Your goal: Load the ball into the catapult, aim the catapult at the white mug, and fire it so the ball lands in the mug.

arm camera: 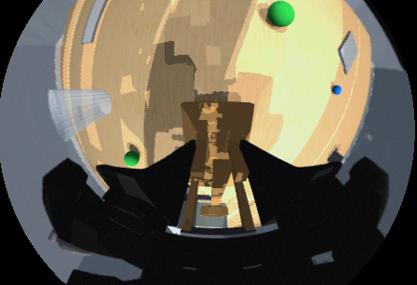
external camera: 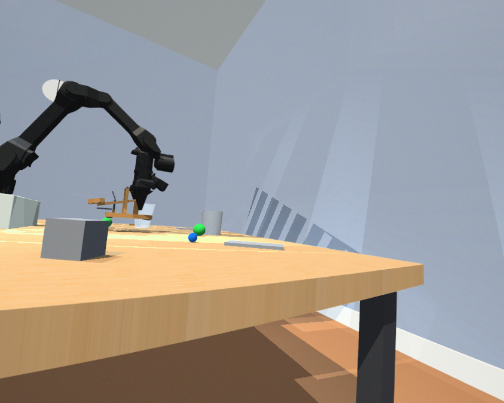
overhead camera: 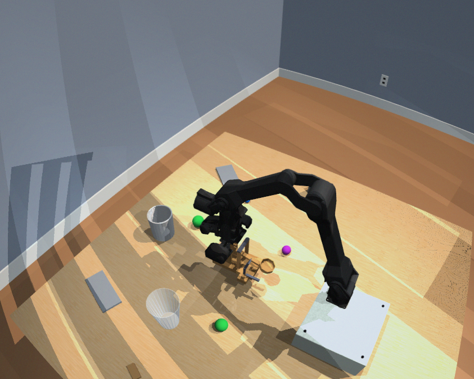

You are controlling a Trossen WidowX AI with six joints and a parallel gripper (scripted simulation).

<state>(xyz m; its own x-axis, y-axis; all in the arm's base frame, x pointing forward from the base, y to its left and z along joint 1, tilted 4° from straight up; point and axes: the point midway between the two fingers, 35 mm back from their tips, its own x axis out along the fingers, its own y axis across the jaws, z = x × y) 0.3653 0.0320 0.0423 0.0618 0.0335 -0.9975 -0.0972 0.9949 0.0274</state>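
Now: the purple ball 13 cm behind my gripper tip, 16 cm to the right of it and 6 cm below it. Also, from my gripper tip: white mug 28 cm ahead, 2 cm to the left, 5 cm below; then translucent mug 3 cm ahead, 27 cm to the left, 5 cm below; then wooden catapult 7 cm behind, 1 cm to the left, 2 cm above.
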